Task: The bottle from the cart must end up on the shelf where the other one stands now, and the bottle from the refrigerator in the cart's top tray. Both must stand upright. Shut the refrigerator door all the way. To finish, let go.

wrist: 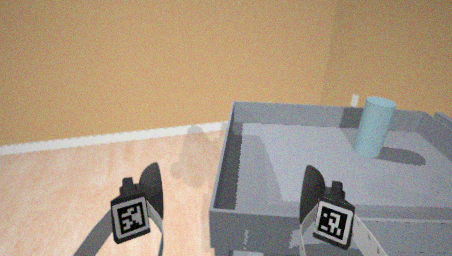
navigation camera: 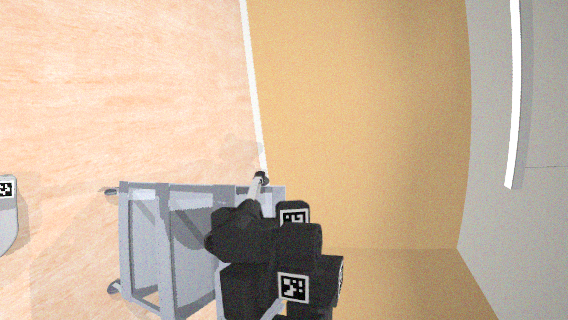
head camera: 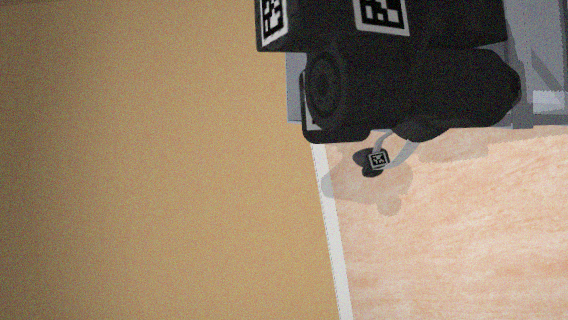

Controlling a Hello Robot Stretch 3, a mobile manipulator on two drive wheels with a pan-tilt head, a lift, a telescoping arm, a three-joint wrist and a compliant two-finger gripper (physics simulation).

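Frame: origin at the robot's base, x right, y ahead, z up, level; millimetres.
Seen in the pictures: gripper, fingertip midpoint: [navigation camera: 262,202].
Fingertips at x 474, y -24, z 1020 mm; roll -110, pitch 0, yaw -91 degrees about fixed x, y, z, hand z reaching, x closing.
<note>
A point is followed by its place in that frame.
A light blue bottle [wrist: 375,127] stands upright in the top tray of the grey cart [wrist: 295,115] [navigation camera: 165,240] @(y -226, x 573, z 521 mm) [head camera: 295,100] @(y -88, x 1038, z 842 mm), towards the tray's far right part in the wrist view. My gripper [wrist: 231,184] @(y -24, x 474, z 1020 mm) [navigation camera: 260,178] [head camera: 372,161] is open, with its fingers wide apart and no object between them. It hangs at the near left corner of the tray, with the bottle farther off to the right. The refrigerator, its door and the other bottle do not show in the current views.
A tan wall [head camera: 150,160] @(y 72, x 2477, z 1067 mm) [navigation camera: 360,110] @(y 633, x 2324, z 1256 mm) [wrist: 150,60] with a white baseboard [head camera: 332,230] @(y 565, x 2330, z 49 mm) [navigation camera: 252,75] @(y 1165, x 2166, z 62 mm) [wrist: 100,139] rises behind the cart. A small white plate [wrist: 354,100] is on the wall. Part of my base [navigation camera: 7,215] @(y -93, x 140, z 160 mm) shows at the navigation view's left edge.
</note>
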